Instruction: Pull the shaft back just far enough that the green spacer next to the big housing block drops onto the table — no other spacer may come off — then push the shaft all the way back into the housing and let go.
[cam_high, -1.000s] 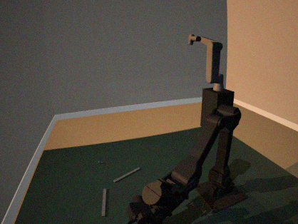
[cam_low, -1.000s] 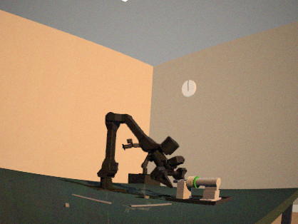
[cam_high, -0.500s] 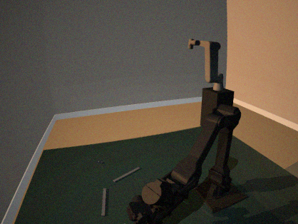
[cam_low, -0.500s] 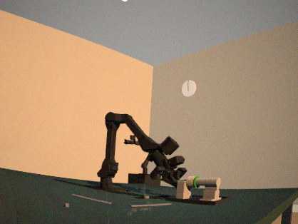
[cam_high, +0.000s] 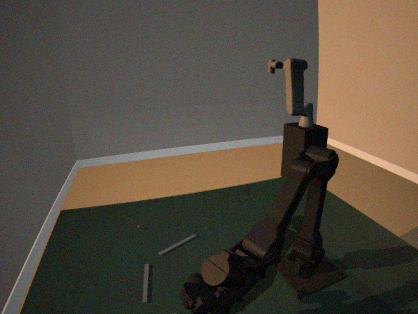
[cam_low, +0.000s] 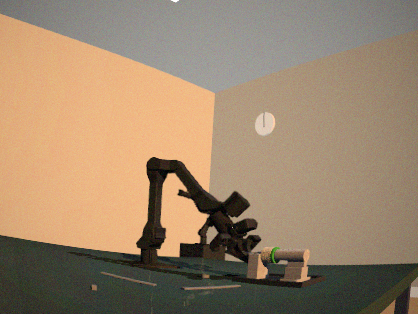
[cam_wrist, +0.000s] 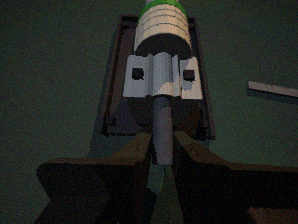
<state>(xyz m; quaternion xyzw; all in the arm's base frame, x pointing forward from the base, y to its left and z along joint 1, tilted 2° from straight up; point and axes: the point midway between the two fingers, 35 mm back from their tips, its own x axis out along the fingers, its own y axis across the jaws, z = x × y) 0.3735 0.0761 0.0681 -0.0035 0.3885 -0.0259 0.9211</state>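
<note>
Now: the shaft 6 cm ahead of my gripper tip and 2 cm above it. From my gripper tip the other things lie so: tan spacer (8 cm ahead, 2 cm above); green spacer (9 cm ahead, 2 cm above).
</note>
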